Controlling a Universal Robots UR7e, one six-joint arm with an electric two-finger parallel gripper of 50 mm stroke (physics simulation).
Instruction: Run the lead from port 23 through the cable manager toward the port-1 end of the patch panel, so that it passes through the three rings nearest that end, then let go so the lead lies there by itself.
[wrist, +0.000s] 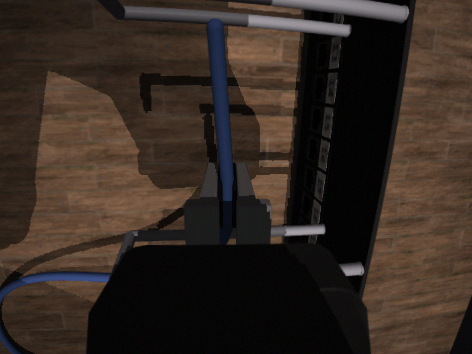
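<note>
My gripper (227, 182) is shut on the blue lead (220, 95), which stands between its two fingertips. From the fingers the lead runs nearly straight up the view to a rounded top that overlaps the grey bar of an upper ring (175, 15); whether it bends away there or passes through the ring is hidden. A lower ring (305, 230) crosses behind the fingers, partly covered by the gripper. The patch panel (372, 125) runs down the right side, with a row of ports along its left edge. Port numbers are not readable.
Another ring's light bar (345, 8) crosses the top right. One more bar end (352, 269) sticks out beside the gripper body at the lower right. A loop of blue cable (60, 276) curves at the lower left. Dark shadows fall on the wooden surface (85, 140).
</note>
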